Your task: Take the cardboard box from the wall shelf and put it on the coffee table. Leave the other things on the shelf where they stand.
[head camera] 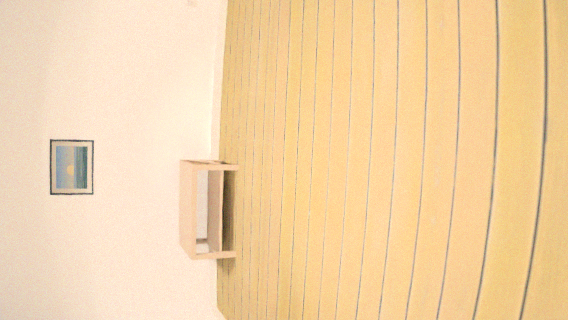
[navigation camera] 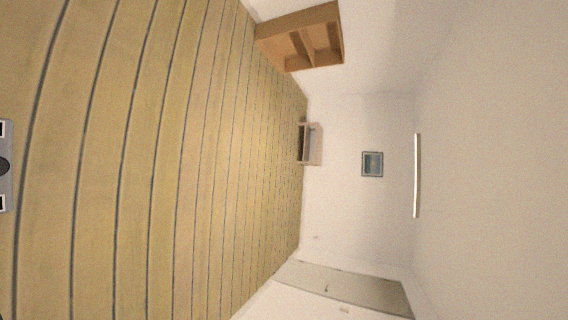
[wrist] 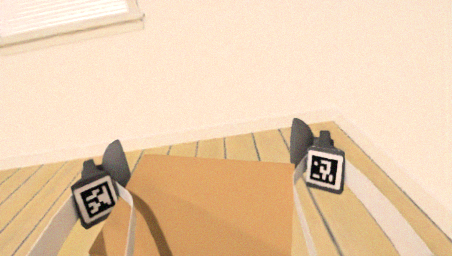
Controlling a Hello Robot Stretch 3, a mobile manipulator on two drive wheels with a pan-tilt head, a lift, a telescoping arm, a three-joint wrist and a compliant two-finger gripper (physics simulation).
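Frame: origin at the robot's base, x ahead, y down, z left, level; metres.
Seen in the pictures: gripper, fingertip midpoint: (wrist: 210,149).
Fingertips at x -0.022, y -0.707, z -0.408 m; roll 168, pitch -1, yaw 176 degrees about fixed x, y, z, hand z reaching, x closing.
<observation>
Offsets run from my fingertips to a thing's middle. "pt": to the spot under its first point. Level surfaces: height alone.
The cardboard box @[dz +0.058, dx +0.008, dy +0.015 m] (wrist: 215,210) is between the two fingers of my gripper (wrist: 210,149) in the wrist view. The fingers stand wide apart at its sides, and the gripper is shut on it. The lower part of the box is cut off by the view's bottom edge. A low, light wooden table with a lower shelf, the coffee table @[dy +0.257 m] (head camera: 188,215) (navigation camera: 318,145), stands far off against the wall, well away from the gripper. The wall shelf does not show in these views.
A brown open bookcase (navigation camera: 297,21) stands by the wall, beyond one end of the table. A framed picture (head camera: 71,167) (navigation camera: 372,164) hangs above the table. A grey door (navigation camera: 350,287) is in the adjoining wall. A window @[pt dz -1.384, dx +0.680, dy -0.179 m] (wrist: 65,17) shows at the wrist view's upper left.
</observation>
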